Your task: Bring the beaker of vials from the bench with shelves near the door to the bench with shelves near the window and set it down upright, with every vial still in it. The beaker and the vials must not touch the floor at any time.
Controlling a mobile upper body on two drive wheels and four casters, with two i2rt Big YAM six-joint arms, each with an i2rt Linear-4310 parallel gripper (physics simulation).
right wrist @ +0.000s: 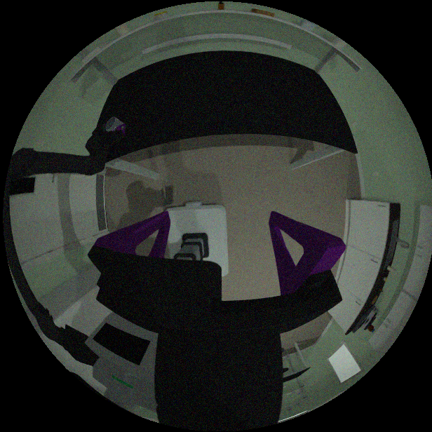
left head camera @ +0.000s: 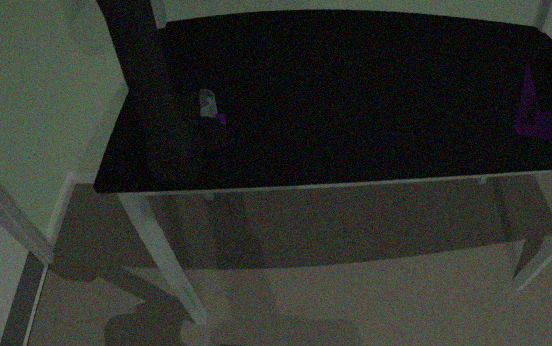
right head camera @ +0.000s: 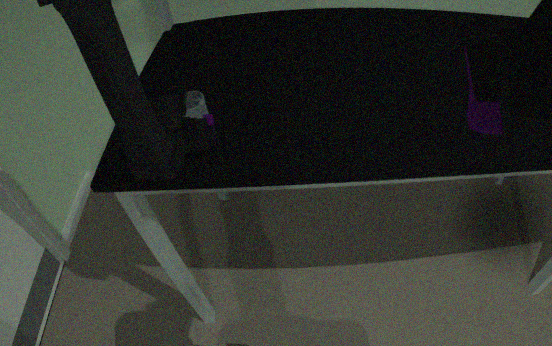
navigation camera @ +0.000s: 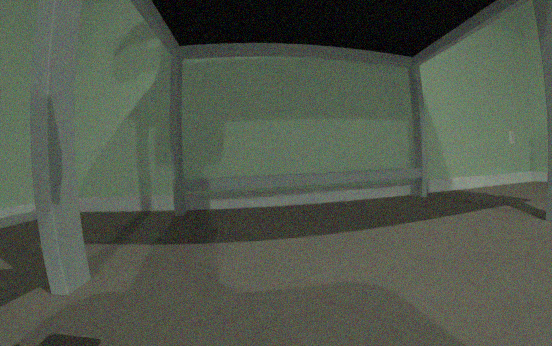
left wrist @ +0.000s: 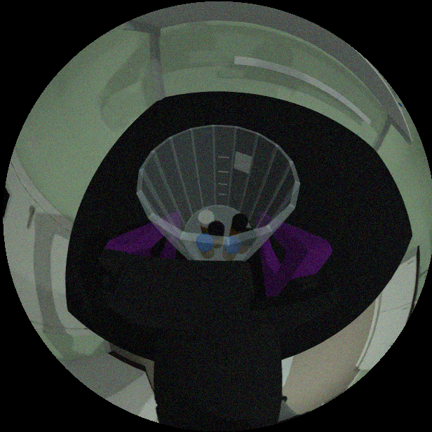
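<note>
A clear beaker (left head camera: pixel 207 103) stands upright near the left end of the black bench top (left head camera: pixel 328 100). It also shows in the right head view (right head camera: pixel 195 105) and small in the right wrist view (right wrist: pixel 113 123). In the left wrist view the beaker (left wrist: pixel 217 185) holds several vials (left wrist: pixel 217 235) with blue, white and dark caps. My left gripper (left wrist: pixel 219 212) is open, its purple fingers close on either side of the beaker's lower part; I cannot tell whether they touch it. My right gripper (right head camera: pixel 482 115) is open and empty at the bench's right, seen also in its wrist view (right wrist: pixel 219 241).
My dark left arm (left head camera: pixel 142 85) runs along the bench's left end. A pale bench leg (left head camera: pixel 164 257) slants down to the floor below the front edge (left head camera: pixel 305 186). A pale wall panel (left head camera: pixel 78 93) stands close at the left. Shelf rails (left wrist: pixel 301 80) lie behind the bench.
</note>
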